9 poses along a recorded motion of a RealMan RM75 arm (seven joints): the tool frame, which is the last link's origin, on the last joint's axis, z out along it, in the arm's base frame.
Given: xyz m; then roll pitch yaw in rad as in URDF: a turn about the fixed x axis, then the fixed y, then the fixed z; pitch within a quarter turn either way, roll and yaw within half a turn.
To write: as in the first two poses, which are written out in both.
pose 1, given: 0.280 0.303 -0.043 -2.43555 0.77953 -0.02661
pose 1, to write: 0.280 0.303 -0.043 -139.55 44.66 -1.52
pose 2, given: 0.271 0.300 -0.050 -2.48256 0.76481 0.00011
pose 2, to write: 0.271 0.300 -0.050 -142.24 43.82 0.01
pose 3, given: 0.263 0.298 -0.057 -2.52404 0.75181 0.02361
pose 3, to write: 0.263 0.298 -0.057 -144.62 43.08 1.35
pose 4, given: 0.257 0.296 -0.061 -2.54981 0.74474 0.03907
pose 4, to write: 0.257 0.296 -0.061 -146.09 42.67 2.24
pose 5, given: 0.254 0.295 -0.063 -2.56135 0.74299 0.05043
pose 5, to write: 0.254 0.295 -0.063 -146.75 42.57 2.89
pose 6, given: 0.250 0.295 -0.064 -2.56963 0.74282 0.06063
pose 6, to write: 0.250 0.295 -0.064 -147.23 42.56 3.47
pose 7, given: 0.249 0.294 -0.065 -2.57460 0.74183 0.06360
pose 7, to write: 0.249 0.294 -0.065 -147.51 42.50 3.64
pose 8, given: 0.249 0.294 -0.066 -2.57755 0.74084 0.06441
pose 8, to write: 0.249 0.294 -0.066 -147.68 42.45 3.69
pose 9, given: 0.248 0.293 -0.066 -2.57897 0.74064 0.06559
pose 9, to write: 0.248 0.293 -0.066 -147.76 42.44 3.76
